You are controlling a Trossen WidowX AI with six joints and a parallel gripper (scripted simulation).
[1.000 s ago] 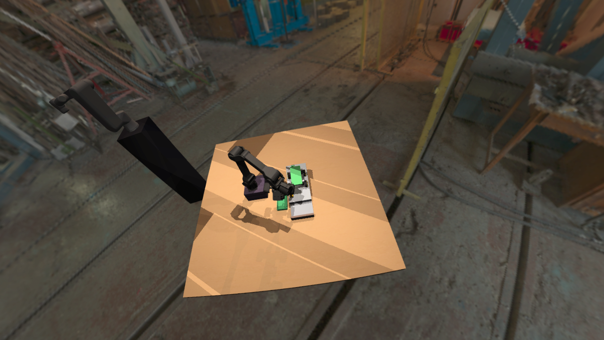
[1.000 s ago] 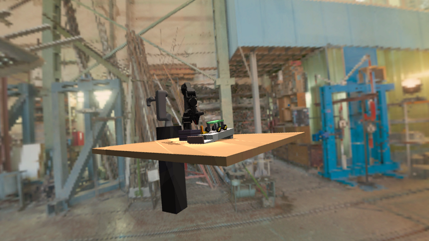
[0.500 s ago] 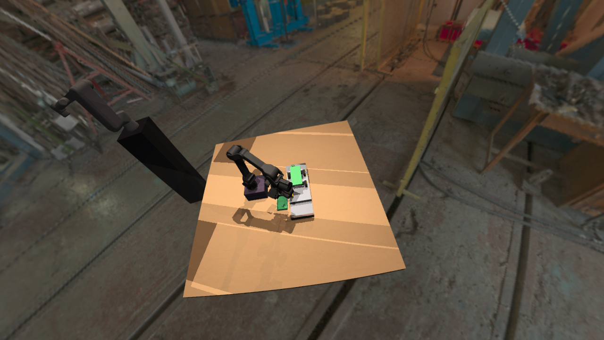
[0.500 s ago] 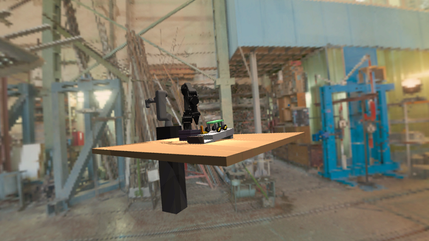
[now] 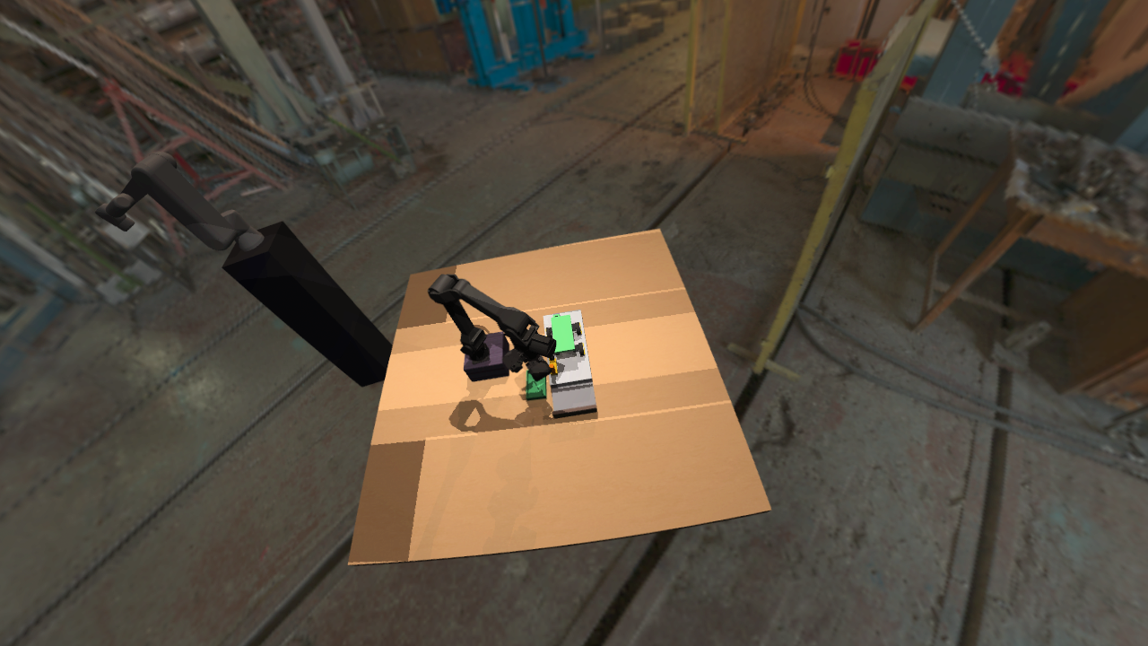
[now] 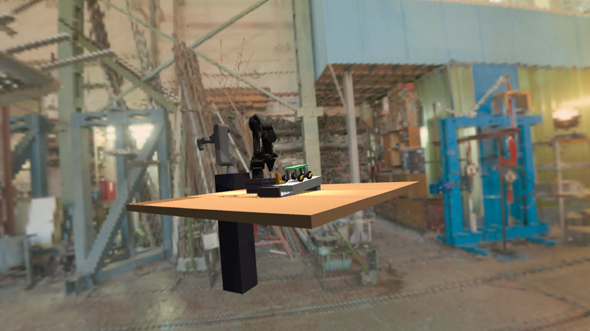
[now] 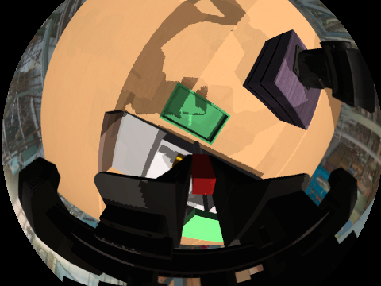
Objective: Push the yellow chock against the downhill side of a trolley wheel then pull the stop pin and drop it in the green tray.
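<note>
My gripper tip is right at the red-headed stop pin. The rest, counted from my gripper tip: brown end stop: 8 cm ahead, 16 cm to the right, 10 cm below; trolley: 12 cm ahead, 9 cm to the left, 3 cm below; yellow chock: 5 cm ahead, 1 cm to the left, 5 cm below.
</note>
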